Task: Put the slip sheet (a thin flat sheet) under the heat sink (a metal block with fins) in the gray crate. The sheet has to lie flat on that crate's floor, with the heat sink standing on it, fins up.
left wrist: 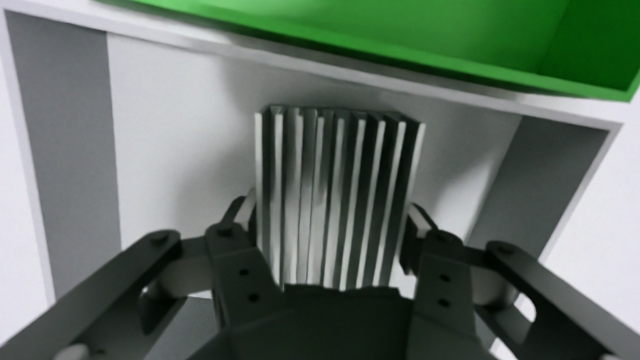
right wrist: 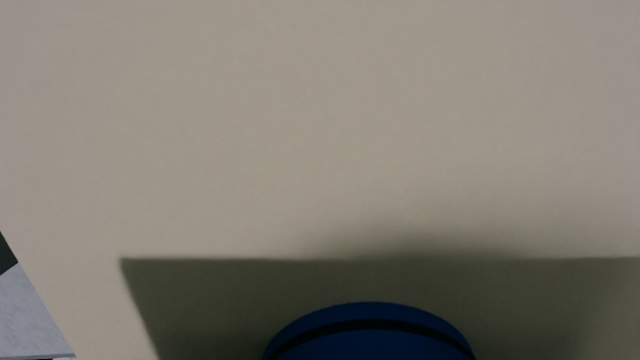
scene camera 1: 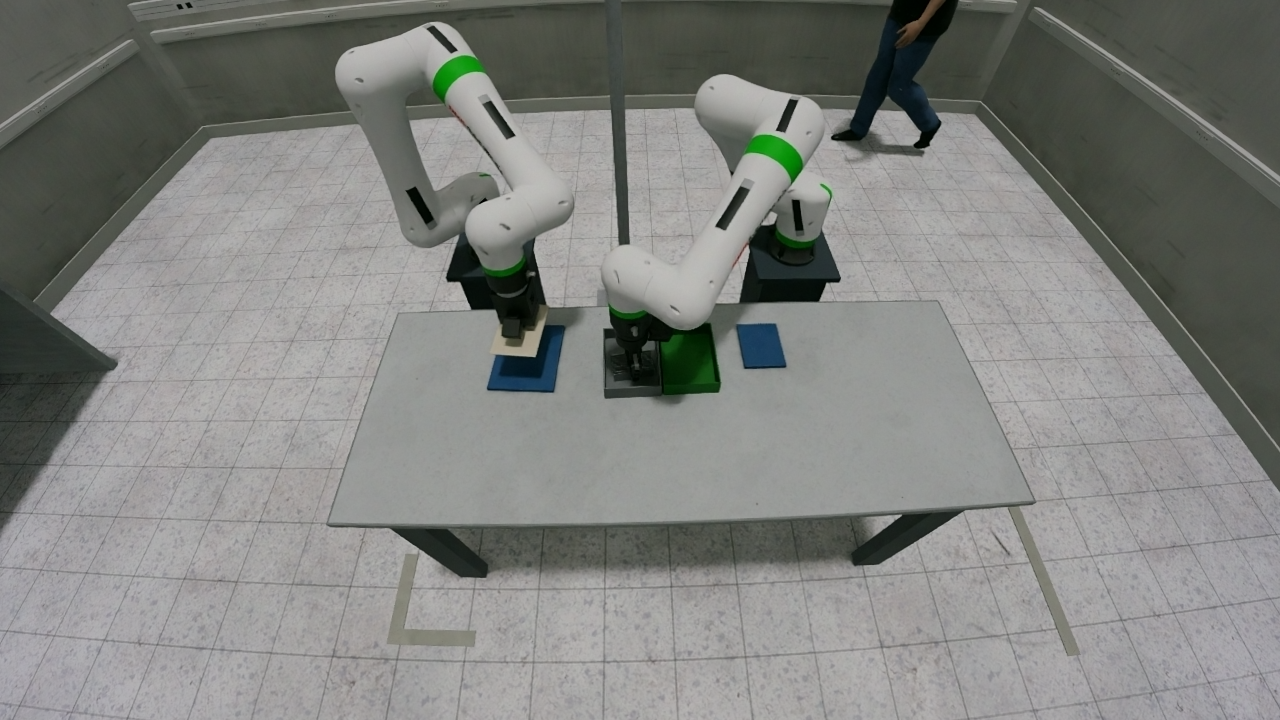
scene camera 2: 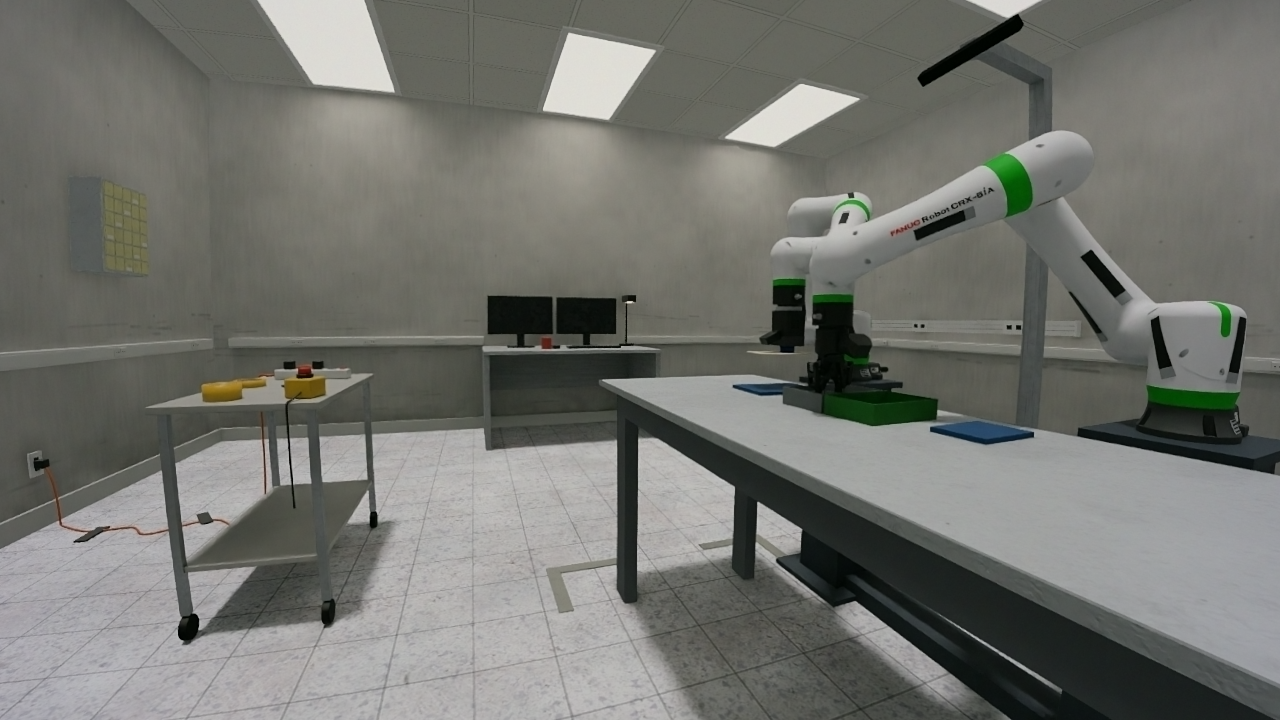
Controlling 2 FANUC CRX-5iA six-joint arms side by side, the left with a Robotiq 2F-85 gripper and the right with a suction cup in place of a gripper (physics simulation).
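Note:
The heat sink [left wrist: 337, 165] stands fins up inside the gray crate [scene camera 1: 631, 392] [scene camera 2: 799, 399] [left wrist: 62, 150]. My left gripper [scene camera 1: 634, 362] [scene camera 2: 816, 386] [left wrist: 332, 225] is down in this crate, its fingers shut against both sides of the heat sink. The underside of the heat sink is hidden. The beige slip sheet [scene camera 1: 528, 349] [scene camera 2: 766, 352] [right wrist: 300, 125] hangs roughly level on my right suction cup [scene camera 1: 512, 331] [scene camera 2: 787, 349] [right wrist: 369, 335], raised above the larger blue mat [scene camera 1: 521, 385] [scene camera 2: 759, 388], left of the crate in scene camera 1. The sheet's shadow falls on that mat.
A green crate [scene camera 1: 689, 362] [scene camera 2: 881, 410] [left wrist: 400, 30] stands right beside the gray one, on its right in scene camera 1. A smaller blue mat [scene camera 1: 760, 346] [scene camera 2: 981, 432] lies farther right on the table [scene camera 1: 680, 465]. A grey post [scene camera 1: 617, 116] rises behind the table between the arms.

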